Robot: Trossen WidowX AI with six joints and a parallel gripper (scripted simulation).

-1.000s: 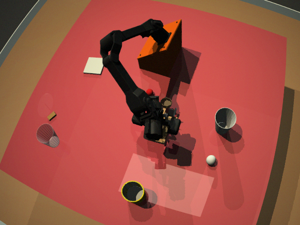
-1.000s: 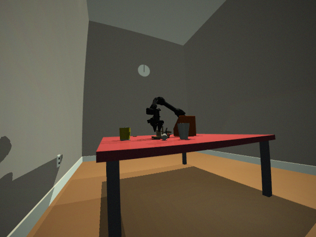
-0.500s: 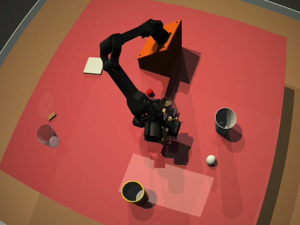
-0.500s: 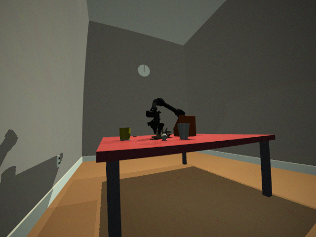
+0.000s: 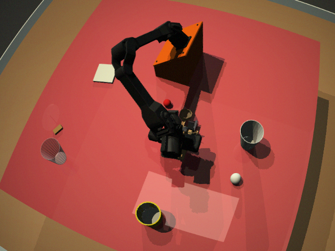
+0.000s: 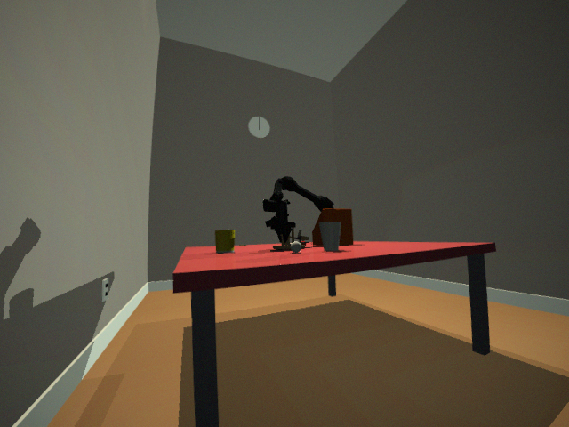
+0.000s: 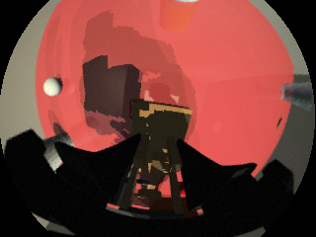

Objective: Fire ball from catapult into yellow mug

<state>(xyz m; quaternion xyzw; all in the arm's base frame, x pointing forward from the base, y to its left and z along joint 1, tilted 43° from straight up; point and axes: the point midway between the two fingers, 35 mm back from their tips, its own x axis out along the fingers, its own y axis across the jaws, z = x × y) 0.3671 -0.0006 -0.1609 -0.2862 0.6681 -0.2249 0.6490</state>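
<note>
My gripper tip is now 17 cm past the red ball, 11 cm to the left of it and 2 cm above it. Also, from my gripper tip: white ball: 26 cm to the left, 4 cm ahead, 1 cm below; wooden catapult: 7 cm behind, 2 cm above, 1 cm to the left; yellow mug: 29 cm ahead, 2 cm to the left.
</note>
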